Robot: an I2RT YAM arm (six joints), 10 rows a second.
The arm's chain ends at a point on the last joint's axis. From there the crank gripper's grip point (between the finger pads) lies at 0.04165 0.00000 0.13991 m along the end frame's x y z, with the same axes.
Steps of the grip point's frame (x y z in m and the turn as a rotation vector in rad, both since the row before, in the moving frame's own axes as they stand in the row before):
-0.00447, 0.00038, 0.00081, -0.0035, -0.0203, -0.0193
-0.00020, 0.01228, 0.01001, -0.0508, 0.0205, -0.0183
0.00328, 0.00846, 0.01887, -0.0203, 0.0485, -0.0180
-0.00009, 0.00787, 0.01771, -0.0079, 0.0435, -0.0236
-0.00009, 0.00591, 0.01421, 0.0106, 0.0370, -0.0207
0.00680, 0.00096, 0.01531, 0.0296, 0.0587, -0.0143
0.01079, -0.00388, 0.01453, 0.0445, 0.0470, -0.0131
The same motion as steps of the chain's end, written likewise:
-0.00162, 0.00067, -0.00001, -0.0035, -0.0203, -0.0193
-0.00312, 0.00599, 0.01105, -0.0508, 0.0205, -0.0183
-0.00347, 0.00645, 0.02107, -0.0203, 0.0485, -0.0180
-0.00614, 0.00783, 0.01965, -0.0079, 0.0435, -0.0236
-0.00521, 0.00830, 0.01586, 0.0106, 0.0370, -0.0207
-0.00130, 0.00572, 0.01806, 0.0296, 0.0587, -0.0143
0.00431, 0.00289, 0.01679, 0.0445, 0.0470, -0.0131

